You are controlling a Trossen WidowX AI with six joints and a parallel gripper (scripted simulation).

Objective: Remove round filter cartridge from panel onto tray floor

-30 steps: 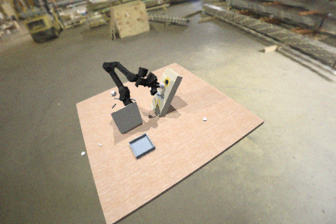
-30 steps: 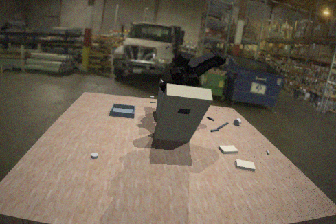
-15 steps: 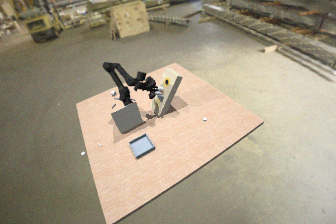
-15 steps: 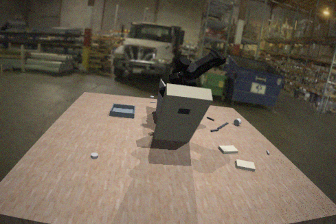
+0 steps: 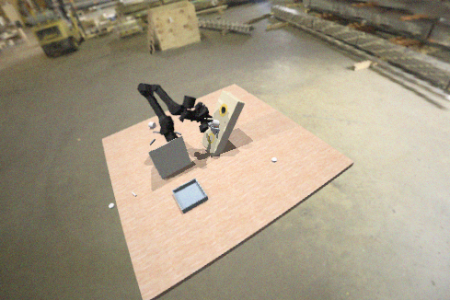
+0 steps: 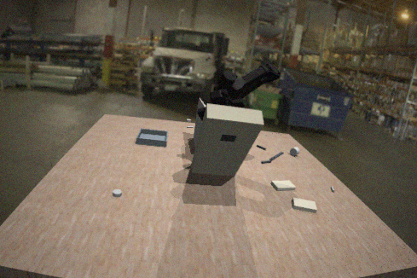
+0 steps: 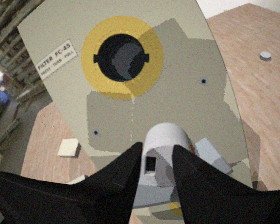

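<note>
My gripper tip is 1 cm short of the round filter cartridge and 3 cm above it. From my gripper tip the other things lie so: beige service panel: 5 cm ahead, 5 cm below; blue-grey tray: 34 cm behind, 28 cm to the right, 20 cm below.
</note>
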